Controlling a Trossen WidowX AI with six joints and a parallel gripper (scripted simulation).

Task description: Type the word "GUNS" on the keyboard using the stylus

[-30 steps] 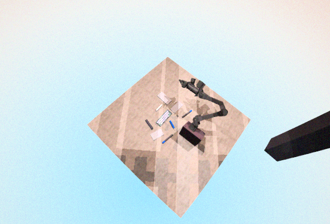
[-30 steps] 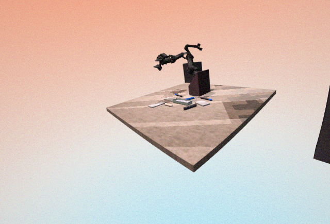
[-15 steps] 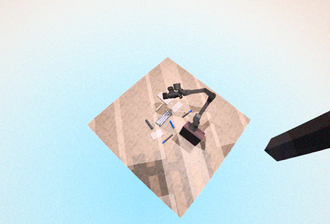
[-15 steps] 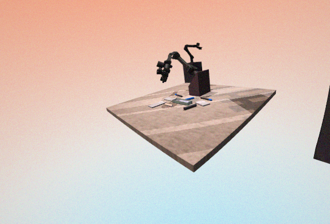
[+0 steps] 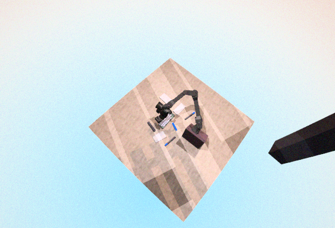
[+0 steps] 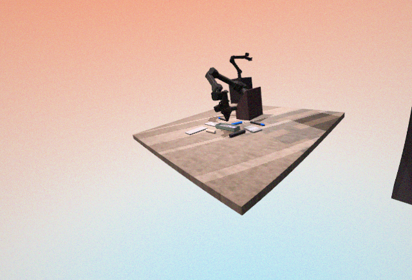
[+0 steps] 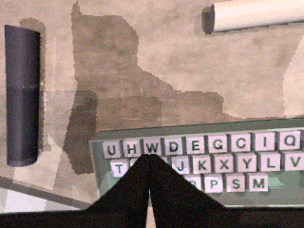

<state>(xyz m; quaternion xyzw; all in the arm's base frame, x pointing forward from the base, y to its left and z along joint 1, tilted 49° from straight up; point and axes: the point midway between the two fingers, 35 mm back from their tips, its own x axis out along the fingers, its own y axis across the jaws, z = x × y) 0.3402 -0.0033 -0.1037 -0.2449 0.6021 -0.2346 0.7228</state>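
The blue stylus is 170 mm behind my gripper tip, 40 mm to the right of it and 60 mm below it. Also, from my gripper tip: dark cylinder (30 mm ahead, 120 mm to the left, 60 mm below); cream cylinder (90 mm ahead, 90 mm to the right, 60 mm below).
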